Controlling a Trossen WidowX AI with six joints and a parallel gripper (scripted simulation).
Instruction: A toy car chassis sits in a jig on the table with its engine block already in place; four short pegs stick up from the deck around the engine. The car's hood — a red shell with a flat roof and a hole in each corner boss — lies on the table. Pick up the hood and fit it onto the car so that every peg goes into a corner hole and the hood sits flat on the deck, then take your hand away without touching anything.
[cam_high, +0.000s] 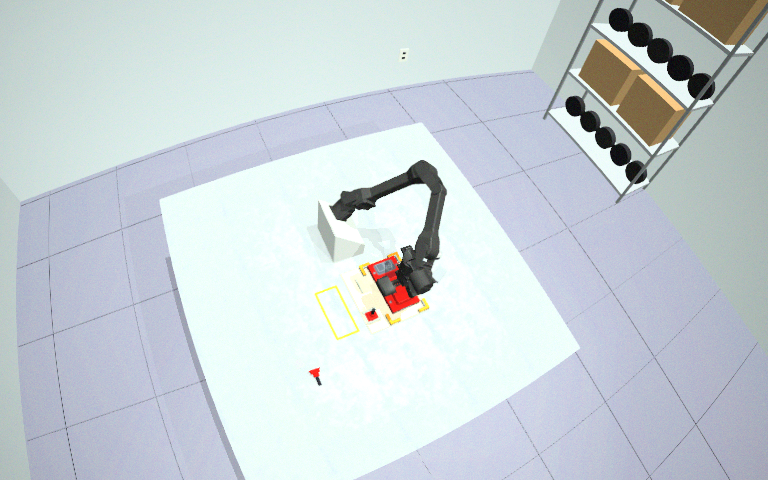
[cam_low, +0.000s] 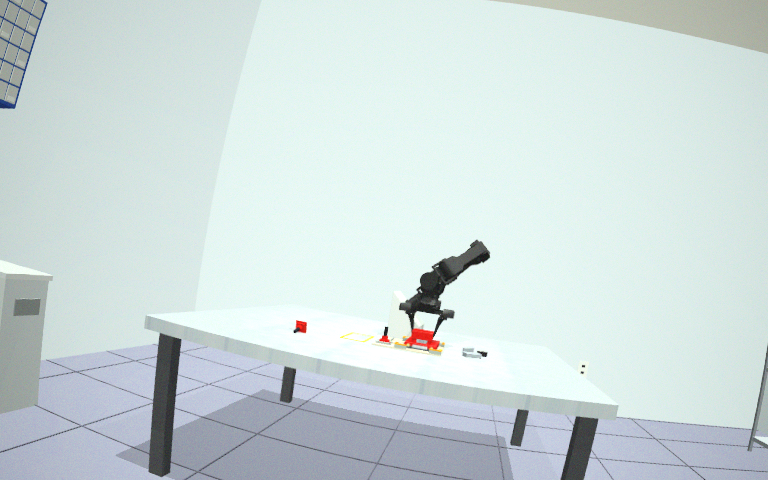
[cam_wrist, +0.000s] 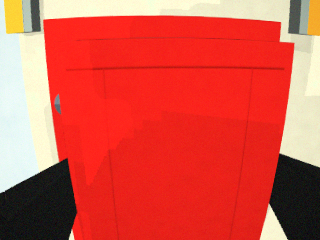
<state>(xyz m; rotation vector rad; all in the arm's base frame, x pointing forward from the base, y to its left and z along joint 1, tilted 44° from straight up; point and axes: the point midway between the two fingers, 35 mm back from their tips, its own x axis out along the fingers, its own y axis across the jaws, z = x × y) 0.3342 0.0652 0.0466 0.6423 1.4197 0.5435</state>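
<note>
Right now my gripper tip is 1 cm below the red hood.
</note>
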